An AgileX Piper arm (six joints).
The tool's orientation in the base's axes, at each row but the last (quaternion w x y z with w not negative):
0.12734, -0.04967, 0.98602, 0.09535
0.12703, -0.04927, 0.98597, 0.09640
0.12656, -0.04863, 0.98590, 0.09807
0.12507, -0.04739, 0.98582, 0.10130
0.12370, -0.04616, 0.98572, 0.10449
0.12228, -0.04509, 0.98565, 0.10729
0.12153, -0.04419, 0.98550, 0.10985
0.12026, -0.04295, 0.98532, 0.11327
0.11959, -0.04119, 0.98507, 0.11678
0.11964, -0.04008, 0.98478, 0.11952
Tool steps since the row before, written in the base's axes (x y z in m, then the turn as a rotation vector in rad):
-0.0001, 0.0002, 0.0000, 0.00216, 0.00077, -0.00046
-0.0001, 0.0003, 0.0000, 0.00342, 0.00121, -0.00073
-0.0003, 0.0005, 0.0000, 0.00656, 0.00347, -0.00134
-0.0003, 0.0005, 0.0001, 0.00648, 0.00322, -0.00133
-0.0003, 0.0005, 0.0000, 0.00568, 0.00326, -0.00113
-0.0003, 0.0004, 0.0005, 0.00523, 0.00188, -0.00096
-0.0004, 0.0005, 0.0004, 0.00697, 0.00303, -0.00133
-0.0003, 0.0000, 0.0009, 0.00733, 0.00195, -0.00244
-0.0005, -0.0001, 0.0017, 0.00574, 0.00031, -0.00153
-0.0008, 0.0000, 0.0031, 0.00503, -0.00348, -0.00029
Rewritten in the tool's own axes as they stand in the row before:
0.0001, 0.0002, 0.0000, -0.00202, 0.00041, 0.00111
0.0001, 0.0003, 0.0000, -0.00319, 0.00064, 0.00176
0.0003, 0.0005, 0.0000, -0.00622, 0.00235, 0.00356
0.0002, 0.0005, -0.0001, -0.00613, 0.00212, 0.00348
0.0003, 0.0005, 0.0000, -0.00541, 0.00229, 0.00311
0.0001, 0.0005, -0.0005, -0.00493, 0.00103, 0.00254
0.0003, 0.0006, -0.0004, -0.00659, 0.00188, 0.00355
0.0001, 0.0002, -0.0009, -0.00660, 0.00055, 0.00443
0.0001, 0.0003, -0.0017, -0.00520, -0.00066, 0.00282
0.0000, 0.0008, -0.0031, -0.00462, -0.00398, 0.00056

